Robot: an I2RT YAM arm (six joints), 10 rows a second.
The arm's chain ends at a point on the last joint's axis. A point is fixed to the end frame.
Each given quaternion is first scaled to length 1.
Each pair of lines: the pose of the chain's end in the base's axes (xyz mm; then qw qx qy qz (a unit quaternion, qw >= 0)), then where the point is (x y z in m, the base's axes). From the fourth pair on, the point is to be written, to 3 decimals.
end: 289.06 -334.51 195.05 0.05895 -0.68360 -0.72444 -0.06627
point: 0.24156 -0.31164 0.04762
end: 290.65 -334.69 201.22 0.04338 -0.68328 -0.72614 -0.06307
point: 0.24585 -0.31574 0.05240
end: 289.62 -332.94 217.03 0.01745 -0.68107 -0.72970 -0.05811
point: 0.24946 -0.32064 0.06620
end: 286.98 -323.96 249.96 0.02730 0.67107 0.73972 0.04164
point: 0.253 -0.326 0.097
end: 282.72 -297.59 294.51 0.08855 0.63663 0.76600 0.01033
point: 0.258 -0.322 0.142
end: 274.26 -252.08 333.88 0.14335 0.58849 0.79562 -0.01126
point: 0.261 -0.295 0.184
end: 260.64 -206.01 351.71 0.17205 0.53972 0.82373 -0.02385
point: 0.256 -0.260 0.205
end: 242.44 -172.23 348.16 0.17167 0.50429 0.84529 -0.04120
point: 0.238 -0.233 0.204
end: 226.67 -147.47 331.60 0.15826 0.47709 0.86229 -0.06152
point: 0.218 -0.212 0.189
